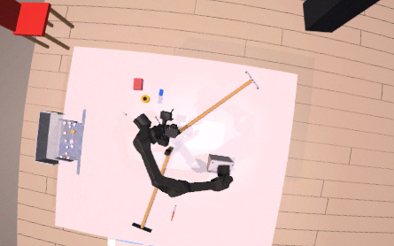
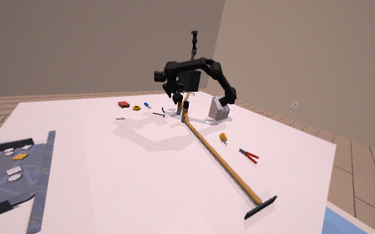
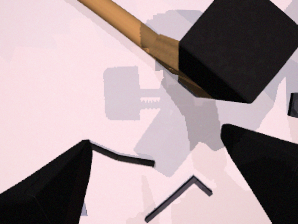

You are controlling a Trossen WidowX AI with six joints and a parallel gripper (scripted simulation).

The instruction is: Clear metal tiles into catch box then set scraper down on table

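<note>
Right now my gripper tip is 100 mm short of the hex key and 90 mm above it. Round my gripper tip: red block: 240 mm ahead, 270 mm to the right, 80 mm below; yellow ring: 190 mm ahead, 170 mm to the right, 80 mm below; blue-white piece: 90 mm ahead, 190 mm to the right, 90 mm below.
</note>
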